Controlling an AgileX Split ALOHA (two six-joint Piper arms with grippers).
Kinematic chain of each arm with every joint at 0, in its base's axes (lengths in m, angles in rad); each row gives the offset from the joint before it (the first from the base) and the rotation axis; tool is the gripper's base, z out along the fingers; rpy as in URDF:
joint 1: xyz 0 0 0.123 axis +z
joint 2: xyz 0 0 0 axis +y
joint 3: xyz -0.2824 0 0.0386 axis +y
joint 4: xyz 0.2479 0 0.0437 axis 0.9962 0 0.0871
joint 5: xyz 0 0 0 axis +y
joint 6: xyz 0.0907 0 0.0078 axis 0.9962 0 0.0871
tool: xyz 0 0 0 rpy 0 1.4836 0
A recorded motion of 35 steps. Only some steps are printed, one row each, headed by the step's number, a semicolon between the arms.
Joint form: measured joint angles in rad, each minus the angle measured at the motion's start. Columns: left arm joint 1, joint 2, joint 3, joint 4, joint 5, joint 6; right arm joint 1, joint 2, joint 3, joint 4, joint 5, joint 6.
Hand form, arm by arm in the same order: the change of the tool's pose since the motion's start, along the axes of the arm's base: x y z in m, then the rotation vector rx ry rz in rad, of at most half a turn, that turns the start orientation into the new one. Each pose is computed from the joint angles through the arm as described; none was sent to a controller.
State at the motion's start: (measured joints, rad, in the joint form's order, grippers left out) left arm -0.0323 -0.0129 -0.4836 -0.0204 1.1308 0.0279; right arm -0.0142 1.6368 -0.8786 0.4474 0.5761 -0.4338
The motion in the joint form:
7: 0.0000 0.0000 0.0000 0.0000 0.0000 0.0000; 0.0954 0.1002 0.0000 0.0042 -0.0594 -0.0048
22: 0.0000 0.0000 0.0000 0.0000 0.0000 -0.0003; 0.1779 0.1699 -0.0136 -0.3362 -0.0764 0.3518
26: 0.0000 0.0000 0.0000 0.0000 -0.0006 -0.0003; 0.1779 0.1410 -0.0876 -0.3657 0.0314 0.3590
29: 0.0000 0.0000 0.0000 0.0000 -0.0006 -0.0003; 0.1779 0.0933 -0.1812 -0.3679 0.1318 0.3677
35: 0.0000 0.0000 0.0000 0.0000 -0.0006 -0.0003; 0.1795 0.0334 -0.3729 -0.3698 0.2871 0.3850
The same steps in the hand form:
7: 0.0000 0.0000 0.0000 0.0000 0.0000 0.0000; 0.0064 0.0274 -0.0291 -0.0170 0.0451 0.0776
22: 0.0000 0.0000 0.0000 -0.0003 0.0000 0.0002; 0.0072 0.0383 -0.0504 -0.1654 0.1208 0.0580
26: 0.0000 0.0000 0.0000 -0.0003 -0.0006 0.0002; 0.0154 0.0390 -0.0276 -0.1792 0.1222 0.0785
29: 0.0000 0.0000 0.0000 -0.0003 -0.0006 0.0002; 0.0249 0.0411 0.0076 -0.1686 0.0826 0.0750
35: 0.0000 0.0000 0.0000 -0.0003 -0.0006 0.0002; 0.0392 0.0447 0.0738 -0.1470 -0.0109 0.0650

